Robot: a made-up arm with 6 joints. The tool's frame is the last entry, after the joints.
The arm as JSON. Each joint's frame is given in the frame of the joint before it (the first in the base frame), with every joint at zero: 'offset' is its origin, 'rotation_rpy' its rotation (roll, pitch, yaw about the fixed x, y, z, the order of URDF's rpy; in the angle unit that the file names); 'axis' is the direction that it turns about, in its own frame. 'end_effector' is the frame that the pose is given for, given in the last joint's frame.
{
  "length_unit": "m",
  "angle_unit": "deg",
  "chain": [
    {
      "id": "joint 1",
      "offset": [
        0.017,
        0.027,
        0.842
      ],
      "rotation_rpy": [
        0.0,
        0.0,
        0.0
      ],
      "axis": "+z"
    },
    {
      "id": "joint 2",
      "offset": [
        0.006,
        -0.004,
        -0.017
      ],
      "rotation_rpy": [
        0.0,
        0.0,
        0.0
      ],
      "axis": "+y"
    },
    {
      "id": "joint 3",
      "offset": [
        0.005,
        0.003,
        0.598
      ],
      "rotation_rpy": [
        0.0,
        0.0,
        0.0
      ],
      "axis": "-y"
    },
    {
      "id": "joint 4",
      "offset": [
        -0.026,
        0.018,
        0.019
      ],
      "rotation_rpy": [
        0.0,
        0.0,
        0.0
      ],
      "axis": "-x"
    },
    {
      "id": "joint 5",
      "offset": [
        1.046,
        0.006,
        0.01
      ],
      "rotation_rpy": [
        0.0,
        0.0,
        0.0
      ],
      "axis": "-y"
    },
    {
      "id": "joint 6",
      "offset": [
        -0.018,
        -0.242,
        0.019
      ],
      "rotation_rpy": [
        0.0,
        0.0,
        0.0
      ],
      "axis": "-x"
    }
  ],
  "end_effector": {
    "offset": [
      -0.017,
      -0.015,
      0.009
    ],
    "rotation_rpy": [
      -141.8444,
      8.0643,
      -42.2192
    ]
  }
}
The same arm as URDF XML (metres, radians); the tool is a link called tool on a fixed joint. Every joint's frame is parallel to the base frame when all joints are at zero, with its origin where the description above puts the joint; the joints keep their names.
<robot name="arm">
  <joint name="joint 1" type="continuous">
    <parent link="base"/>
    <child link="link1"/>
    <origin xyz="0.017 0.027 0.842"/>
    <axis xyz="0 0 1"/>
  </joint>
  <joint name="joint 2" type="continuous">
    <parent link="link1"/>
    <child link="link2"/>
    <origin xyz="0.006 -0.004 -0.017"/>
    <axis xyz="0 1 0"/>
  </joint>
  <joint name="joint 3" type="continuous">
    <parent link="link2"/>
    <child link="link3"/>
    <origin xyz="0.005 0.003 0.598"/>
    <axis xyz="0 -1 0"/>
  </joint>
  <joint name="joint 4" type="continuous">
    <parent link="link3"/>
    <child link="link4"/>
    <origin xyz="-0.026 0.018 0.019"/>
    <axis xyz="-1 0 0"/>
  </joint>
  <joint name="joint 5" type="continuous">
    <parent link="link4"/>
    <child link="link5"/>
    <origin xyz="1.046 0.006 0.01"/>
    <axis xyz="0 -1 0"/>
  </joint>
  <joint name="joint 6" type="continuous">
    <parent link="link5"/>
    <child link="link6"/>
    <origin xyz="-0.018 -0.242 0.019"/>
    <axis xyz="-1 0 0"/>
  </joint>
  <joint name="tool_fixed" type="fixed">
    <parent link="link6"/>
    <child link="tool"/>
    <origin xyz="-0.017 -0.015 0.009" rpy="-2.4757 0.1407 -0.7369"/>
  </joint>
  <link name="base"/>
  <link name="link1"/>
  <link name="link2"/>
  <link name="link3"/>
  <link name="link4"/>
  <link name="link5"/>
  <link name="link6"/>
  <link name="tool"/>
</robot>

